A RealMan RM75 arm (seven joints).
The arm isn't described. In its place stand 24 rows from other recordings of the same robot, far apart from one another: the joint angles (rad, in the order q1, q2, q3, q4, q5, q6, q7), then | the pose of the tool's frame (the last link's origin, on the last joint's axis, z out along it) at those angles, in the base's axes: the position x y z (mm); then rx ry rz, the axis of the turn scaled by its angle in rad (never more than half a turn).
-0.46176 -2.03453 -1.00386 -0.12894 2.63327 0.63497 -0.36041 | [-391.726 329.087 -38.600 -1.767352 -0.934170 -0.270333]
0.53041 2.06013 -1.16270 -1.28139 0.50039 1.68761 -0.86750 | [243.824 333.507 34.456 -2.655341 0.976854 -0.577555]
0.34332 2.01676 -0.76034 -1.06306 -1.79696 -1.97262 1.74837 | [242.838 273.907 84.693 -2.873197 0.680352 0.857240]
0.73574 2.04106 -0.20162 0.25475 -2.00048 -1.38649 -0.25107 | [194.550 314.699 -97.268 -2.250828 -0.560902 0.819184]
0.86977 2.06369 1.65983 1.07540 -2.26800 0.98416 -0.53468 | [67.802 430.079 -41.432 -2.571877 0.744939 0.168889]
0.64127 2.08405 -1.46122 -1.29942 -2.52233 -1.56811 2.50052 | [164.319 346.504 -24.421 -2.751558 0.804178 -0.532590]
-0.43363 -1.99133 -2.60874 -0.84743 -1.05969 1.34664 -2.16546 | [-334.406 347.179 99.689 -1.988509 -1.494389 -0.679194]
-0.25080 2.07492 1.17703 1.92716 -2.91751 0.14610 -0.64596 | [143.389 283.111 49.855 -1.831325 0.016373 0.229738]
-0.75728 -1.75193 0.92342 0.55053 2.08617 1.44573 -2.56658 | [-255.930 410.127 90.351 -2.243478 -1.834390 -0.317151]
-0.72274 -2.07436 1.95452 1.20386 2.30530 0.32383 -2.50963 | [-31.709 397.272 -86.920 -2.410274 -0.117342 -0.425596]
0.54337 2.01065 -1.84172 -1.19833 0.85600 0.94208 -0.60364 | [170.718 353.316 -80.867 -2.673476 0.656731 -0.173938]
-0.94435 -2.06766 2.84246 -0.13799 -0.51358 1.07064 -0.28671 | [-203.523 417.922 -63.746 -2.426492 0.323860 -0.379476]
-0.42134 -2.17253 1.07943 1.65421 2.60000 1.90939 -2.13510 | [-204.242 293.250 53.318 -2.775048 -0.736344 0.435394]
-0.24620 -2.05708 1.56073 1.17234 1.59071 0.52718 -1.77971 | [-225.313 374.612 -1.700 -2.157950 -0.668857 -0.497637]
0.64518 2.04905 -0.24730 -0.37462 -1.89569 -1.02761 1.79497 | [315.062 399.558 26.908 -1.723599 1.491926 1.018546]
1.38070 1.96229 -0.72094 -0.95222 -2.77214 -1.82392 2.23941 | [1.899 441.692 79.252 -2.829072 0.500818 -0.327131]
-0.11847 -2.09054 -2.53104 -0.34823 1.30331 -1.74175 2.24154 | [-341.085 210.421 35.096 -1.872496 -0.602211 -1.199997]
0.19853 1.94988 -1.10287 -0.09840 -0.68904 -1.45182 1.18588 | [389.944 240.570 46.134 -1.588476 1.162072 1.209962]
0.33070 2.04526 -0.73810 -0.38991 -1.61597 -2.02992 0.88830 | [267.612 228.428 16.587 -2.517949 0.196086 1.433890]
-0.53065 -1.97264 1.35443 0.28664 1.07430 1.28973 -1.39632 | [-268.945 339.701 -28.998 -2.432161 -1.068042 -1.003642]
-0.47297 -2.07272 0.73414 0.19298 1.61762 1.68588 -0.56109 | [-260.035 275.205 -38.684 -2.451105 -0.075277 -1.111363]
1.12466 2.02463 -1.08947 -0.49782 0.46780 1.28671 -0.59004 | [163.012 430.592 -39.020 -2.534443 1.174101 -0.520074]
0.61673 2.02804 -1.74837 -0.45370 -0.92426 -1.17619 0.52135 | [190.341 339.152 -85.871 -2.651729 -0.392741 0.728144]
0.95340 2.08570 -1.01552 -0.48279 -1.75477 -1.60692 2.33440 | [92.513 364.472 -52.620 2.348861 -1.306936 -0.599130]
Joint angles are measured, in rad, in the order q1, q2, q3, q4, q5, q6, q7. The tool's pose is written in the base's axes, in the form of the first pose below.
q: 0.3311 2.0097 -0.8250 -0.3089 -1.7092 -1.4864 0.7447
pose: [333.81 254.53 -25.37 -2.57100 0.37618 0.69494]
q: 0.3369 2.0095 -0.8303 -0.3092 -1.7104 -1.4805 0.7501
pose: [333.00 256.35 -26.11 -2.57771 0.37643 0.68952]
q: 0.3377 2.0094 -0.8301 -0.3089 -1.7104 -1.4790 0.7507
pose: [333.02 256.70 -26.13 -2.57733 0.37720 0.68832]
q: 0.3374 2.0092 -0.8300 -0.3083 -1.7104 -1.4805 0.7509
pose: [332.99 256.43 -26.10 -2.57765 0.37791 0.69009]
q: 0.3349 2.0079 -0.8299 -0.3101 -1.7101 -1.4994 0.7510
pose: [331.54 254.71 -24.84 -2.58208 0.37074 0.70915]
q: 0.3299 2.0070 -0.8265 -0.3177 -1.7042 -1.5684 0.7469
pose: [324.25 250.17 -20.59 -2.59072 0.33397 0.78667]
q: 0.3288 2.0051 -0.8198 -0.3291 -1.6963 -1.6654 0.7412
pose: [313.26 245.33 -13.40 -2.59970 0.27105 0.89648]
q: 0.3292 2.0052 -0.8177 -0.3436 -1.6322 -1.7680 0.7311
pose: [299.01 244.94 -0.85 -2.55086 0.18573 1.04019]
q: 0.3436 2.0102 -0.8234 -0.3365 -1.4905 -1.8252 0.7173
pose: [283.84 254.76 12.97 -2.41466 0.11682 1.17949]
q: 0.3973 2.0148 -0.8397 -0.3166 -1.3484 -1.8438 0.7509
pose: [263.93 275.17 23.48 -2.30195 0.09674 1.31047]
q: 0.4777 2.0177 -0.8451 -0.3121 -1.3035 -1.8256 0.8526
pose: [240.88 299.57 25.52 -2.30840 0.14018 1.40461]
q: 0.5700 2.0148 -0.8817 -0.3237 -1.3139 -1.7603 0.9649
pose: [215.44 325.95 18.59 -2.41370 0.19553 1.41308]
